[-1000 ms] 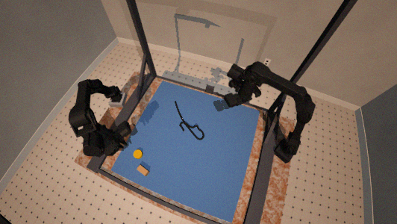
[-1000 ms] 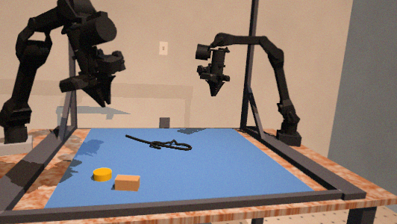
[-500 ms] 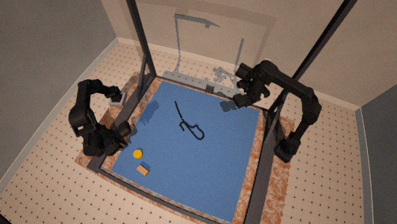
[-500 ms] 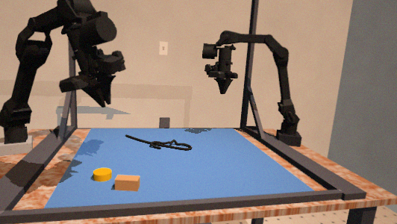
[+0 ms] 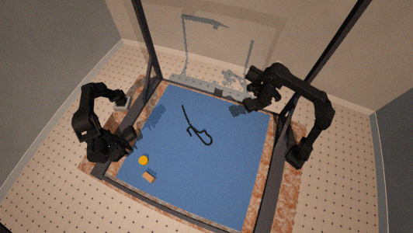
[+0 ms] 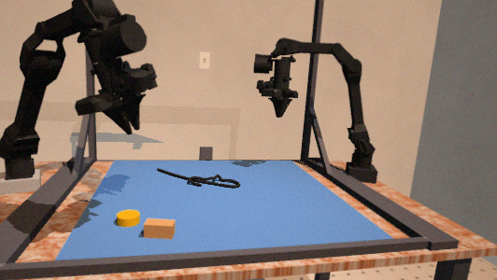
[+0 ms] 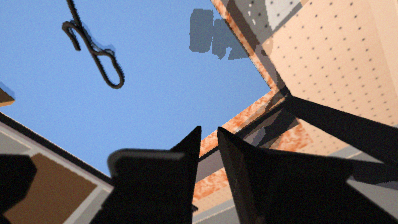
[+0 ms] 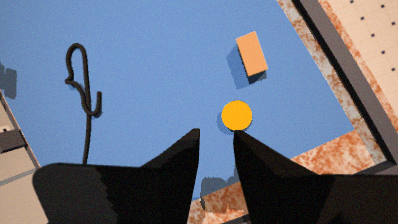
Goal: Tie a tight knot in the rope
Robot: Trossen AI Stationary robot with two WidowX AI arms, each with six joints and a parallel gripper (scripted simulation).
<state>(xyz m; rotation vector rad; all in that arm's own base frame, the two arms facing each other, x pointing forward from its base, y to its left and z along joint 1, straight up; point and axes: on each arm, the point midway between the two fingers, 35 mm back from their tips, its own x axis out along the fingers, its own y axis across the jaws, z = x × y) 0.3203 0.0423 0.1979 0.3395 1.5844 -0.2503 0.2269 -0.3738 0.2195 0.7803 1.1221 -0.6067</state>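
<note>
Right now the blue mat is 250 mm to the left of my right hand, 250 mm below it and 200 mm behind it. Round my right hand: yellow disc 240 mm below, 10 mm behind; then orange block 230 mm below, 70 mm to the left, 60 mm ahead.
</note>
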